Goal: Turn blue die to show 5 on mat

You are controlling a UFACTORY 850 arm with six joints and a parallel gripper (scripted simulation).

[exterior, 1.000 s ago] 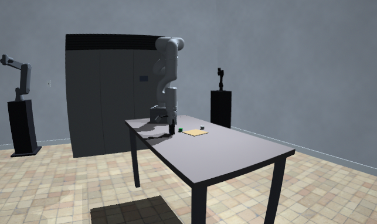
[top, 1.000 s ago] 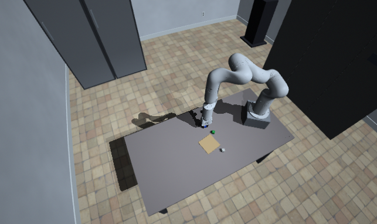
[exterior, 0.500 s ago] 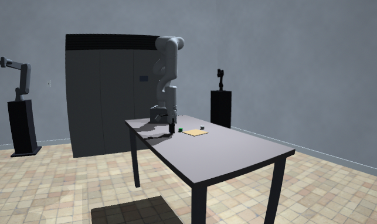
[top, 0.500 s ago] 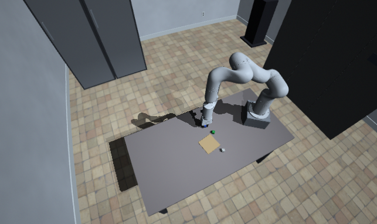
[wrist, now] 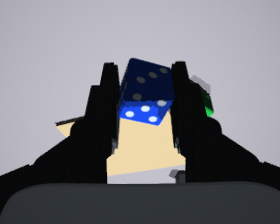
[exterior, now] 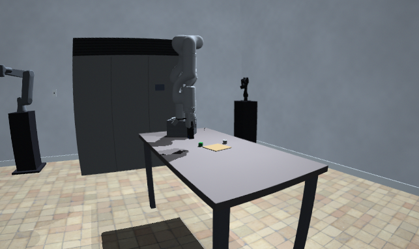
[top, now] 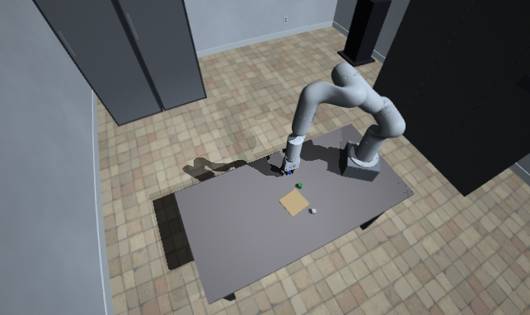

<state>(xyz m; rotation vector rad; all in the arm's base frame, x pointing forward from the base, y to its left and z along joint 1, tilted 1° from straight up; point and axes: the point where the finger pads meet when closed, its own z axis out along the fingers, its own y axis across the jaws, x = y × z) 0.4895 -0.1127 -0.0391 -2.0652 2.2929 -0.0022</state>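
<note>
The mat is 17 cm to the left of my hand, 9 cm below it and 4 cm ahead of it. From my hand the other things lie so: blue die 1 cm below; then white die 28 cm to the left, 8 cm below, 3 cm behind; then green die 9 cm to the left, 8 cm below, 4 cm behind.
</note>
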